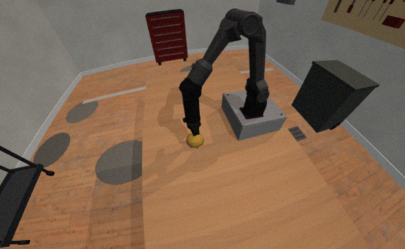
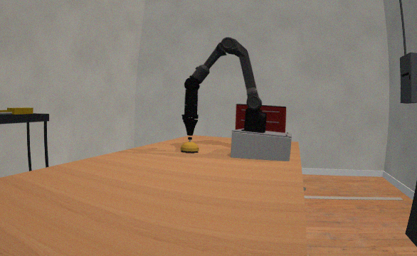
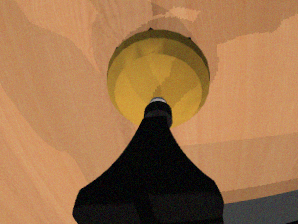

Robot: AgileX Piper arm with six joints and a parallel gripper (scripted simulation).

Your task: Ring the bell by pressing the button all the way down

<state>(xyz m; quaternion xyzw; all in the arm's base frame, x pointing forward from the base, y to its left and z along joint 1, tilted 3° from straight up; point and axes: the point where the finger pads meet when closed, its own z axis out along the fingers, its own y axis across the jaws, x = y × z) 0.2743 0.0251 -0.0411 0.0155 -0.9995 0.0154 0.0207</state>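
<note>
Now: hand 20 mm above the button. Round my hand: bell: 40 mm below.
</note>
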